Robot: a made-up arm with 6 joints.
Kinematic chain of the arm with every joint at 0, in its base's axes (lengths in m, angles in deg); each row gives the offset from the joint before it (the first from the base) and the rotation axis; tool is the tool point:
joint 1: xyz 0 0 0.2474 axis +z
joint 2: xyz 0 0 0 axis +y
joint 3: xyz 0 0 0.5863 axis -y
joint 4: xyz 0 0 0 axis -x
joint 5: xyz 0.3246 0 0 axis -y
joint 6: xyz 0 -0.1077 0 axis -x
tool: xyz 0 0 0
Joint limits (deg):
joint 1: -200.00..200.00
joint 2: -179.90..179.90
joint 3: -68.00..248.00
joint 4: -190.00..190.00
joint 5: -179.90..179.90
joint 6: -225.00..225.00
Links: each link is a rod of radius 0.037 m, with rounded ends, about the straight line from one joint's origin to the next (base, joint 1, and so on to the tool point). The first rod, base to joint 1, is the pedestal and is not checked.
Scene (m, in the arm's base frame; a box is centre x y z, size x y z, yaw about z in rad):
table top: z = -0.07
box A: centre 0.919 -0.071 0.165 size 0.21 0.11 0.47 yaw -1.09
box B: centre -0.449 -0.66 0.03 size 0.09 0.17 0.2 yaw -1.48
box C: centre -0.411 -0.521 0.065 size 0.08 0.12 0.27 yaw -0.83
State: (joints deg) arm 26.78 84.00 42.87 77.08 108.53 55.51
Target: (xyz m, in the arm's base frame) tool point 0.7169 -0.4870 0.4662
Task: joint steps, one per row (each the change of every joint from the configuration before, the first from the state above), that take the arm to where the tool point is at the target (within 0.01 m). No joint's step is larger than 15 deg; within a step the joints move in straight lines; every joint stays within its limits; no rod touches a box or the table.
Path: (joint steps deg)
1: 1.21 -13.95 0.71 -5.76 5.14 -5.14
2: 1.21 -13.95 0.70 -5.76 5.14 -5.14
3: 1.21 -13.95 0.71 -5.76 5.15 -5.15
4: 1.21 -13.95 0.70 -5.76 5.14 -5.14
5: -12.67 7.20 -0.98 3.09 -4.12 4.12
6: -12.66 7.20 -0.97 3.10 -4.11 4.11
7: -12.66 7.20 -0.98 3.09 -4.11 4.11
8: -12.66 7.20 -0.98 3.09 -4.12 4.12
9: -12.66 7.21 -0.97 3.09 -4.11 4.11

